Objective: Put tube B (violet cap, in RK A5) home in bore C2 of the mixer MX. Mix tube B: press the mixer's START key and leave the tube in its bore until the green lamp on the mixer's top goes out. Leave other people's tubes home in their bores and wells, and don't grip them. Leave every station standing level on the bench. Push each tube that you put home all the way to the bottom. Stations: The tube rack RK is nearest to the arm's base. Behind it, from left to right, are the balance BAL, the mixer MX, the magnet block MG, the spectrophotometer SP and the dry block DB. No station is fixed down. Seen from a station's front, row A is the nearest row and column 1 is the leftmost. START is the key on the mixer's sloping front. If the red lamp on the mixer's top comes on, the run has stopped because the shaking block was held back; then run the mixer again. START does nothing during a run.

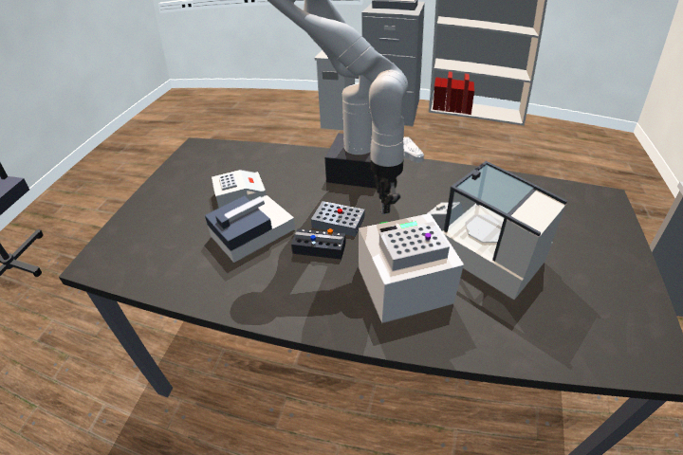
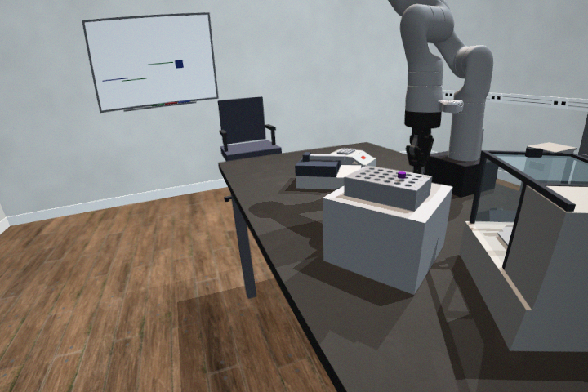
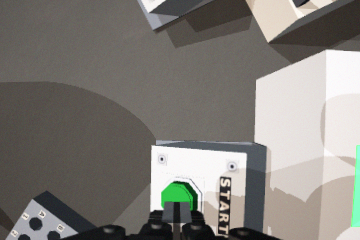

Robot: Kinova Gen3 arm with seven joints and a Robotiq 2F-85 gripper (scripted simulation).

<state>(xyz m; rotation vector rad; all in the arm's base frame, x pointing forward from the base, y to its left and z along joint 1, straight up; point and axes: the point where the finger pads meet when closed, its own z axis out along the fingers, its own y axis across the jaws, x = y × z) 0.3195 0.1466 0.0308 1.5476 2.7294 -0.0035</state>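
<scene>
The green start key lies 6 cm below my hand. The rest, counted from my hand: tube rack RK (14 cm to the right, 11 cm below, 6 cm behind); then grey bored block (15 cm ahead, 9 cm to the left, 3 cm above); then red-capped tube (13 cm to the right, 10 cm below, 5 cm behind).
</scene>
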